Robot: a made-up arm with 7 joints.
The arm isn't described. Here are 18 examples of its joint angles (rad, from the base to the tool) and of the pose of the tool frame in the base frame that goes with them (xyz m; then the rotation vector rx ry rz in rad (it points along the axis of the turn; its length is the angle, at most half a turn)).
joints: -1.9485 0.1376 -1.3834 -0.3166 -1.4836 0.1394 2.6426
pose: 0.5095 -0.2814 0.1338 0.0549 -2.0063 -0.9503
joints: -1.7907 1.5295 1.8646 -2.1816 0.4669 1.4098 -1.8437
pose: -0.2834 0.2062 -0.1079 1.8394 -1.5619 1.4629
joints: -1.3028 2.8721 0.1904 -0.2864 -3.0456 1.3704 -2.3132
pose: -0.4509 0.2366 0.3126 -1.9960 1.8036 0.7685
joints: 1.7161 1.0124 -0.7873 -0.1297 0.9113 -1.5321 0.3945
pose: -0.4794 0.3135 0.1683 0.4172 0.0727 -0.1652
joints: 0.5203 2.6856 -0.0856 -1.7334 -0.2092 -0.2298 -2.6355
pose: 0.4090 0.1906 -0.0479 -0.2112 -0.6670 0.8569
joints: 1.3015 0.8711 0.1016 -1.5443 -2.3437 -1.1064 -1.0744
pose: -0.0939 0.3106 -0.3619 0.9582 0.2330 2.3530
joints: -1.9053 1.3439 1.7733 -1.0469 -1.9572 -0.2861 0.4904
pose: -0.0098 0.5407 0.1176 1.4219 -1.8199 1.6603
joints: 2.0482 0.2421 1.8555 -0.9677 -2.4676 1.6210 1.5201
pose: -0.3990 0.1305 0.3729 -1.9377 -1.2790 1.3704
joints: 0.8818 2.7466 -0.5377 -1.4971 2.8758 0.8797 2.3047
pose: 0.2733 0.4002 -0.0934 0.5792 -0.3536 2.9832
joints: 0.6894 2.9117 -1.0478 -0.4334 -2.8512 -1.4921 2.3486
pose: 0.3195 0.3001 0.4023 -1.7151 -2.1455 -0.6926
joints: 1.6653 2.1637 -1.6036 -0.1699 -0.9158 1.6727 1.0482
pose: 0.1023 0.5559 0.1935 -0.5471 -0.4392 2.3505
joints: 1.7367 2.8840 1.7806 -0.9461 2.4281 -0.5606 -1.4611
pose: 0.5624 0.0295 -0.0201 0.7273 -1.7799 -0.4416
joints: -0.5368 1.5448 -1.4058 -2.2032 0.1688 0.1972 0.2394
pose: 0.2243 -0.0177 -0.2839 -0.0645 -0.8064 -1.4464
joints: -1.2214 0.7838 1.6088 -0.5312 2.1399 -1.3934 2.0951
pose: 0.4079 0.4284 -0.0099 0.1579 -0.2389 -0.0277
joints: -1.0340 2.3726 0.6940 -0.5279 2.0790 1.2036 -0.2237
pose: -0.2302 0.3295 0.4343 -0.2884 -2.3949 0.0101
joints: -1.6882 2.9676 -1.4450 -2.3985 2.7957 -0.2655 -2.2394
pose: 0.1898 0.2152 0.1450 1.5627 -1.3586 -0.6373
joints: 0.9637 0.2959 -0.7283 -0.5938 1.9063 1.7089 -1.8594
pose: -0.3631 -0.0042 -0.4636 -1.8452 0.1380 0.1135
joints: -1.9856 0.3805 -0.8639 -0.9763 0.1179 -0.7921 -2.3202
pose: 0.3474 -0.3415 0.2775 -1.6877 0.8153 -0.0363
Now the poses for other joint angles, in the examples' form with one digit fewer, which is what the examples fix.
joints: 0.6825 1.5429 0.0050 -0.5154 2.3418 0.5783 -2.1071
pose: 0.003 0.588 -0.074 0.767 -0.023 -0.580
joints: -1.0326 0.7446 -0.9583 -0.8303 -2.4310 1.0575 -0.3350
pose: 0.555 0.036 -0.142 -2.311 -0.212 0.576
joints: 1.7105 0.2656 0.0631 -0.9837 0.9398 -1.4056 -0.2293
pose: -0.500 0.068 -0.242 1.329 -0.565 0.218
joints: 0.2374 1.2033 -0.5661 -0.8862 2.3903 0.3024 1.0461
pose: 0.137 0.415 -0.365 -0.423 -0.486 2.307
